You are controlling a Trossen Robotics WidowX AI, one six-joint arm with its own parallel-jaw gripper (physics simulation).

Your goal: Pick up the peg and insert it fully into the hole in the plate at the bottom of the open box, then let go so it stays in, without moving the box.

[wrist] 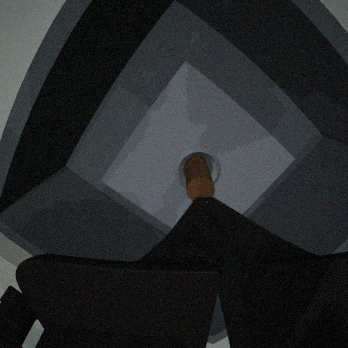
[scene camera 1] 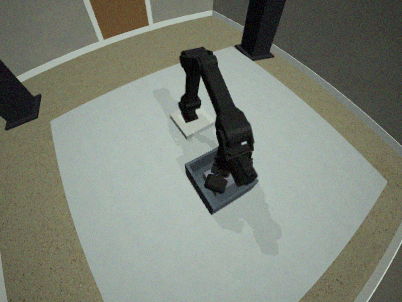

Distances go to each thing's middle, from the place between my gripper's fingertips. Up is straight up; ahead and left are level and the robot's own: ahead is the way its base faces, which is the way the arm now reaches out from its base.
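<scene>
Looking at the blue-grey box point(scene camera 1: 195, 169), I find my gripper 4 cm above it. The brown round peg point(wrist: 198, 180) is 1 cm to the left of my hand and 4 cm below it, while the pale square plate point(wrist: 191, 116) lies 6 cm below my hand.
</scene>
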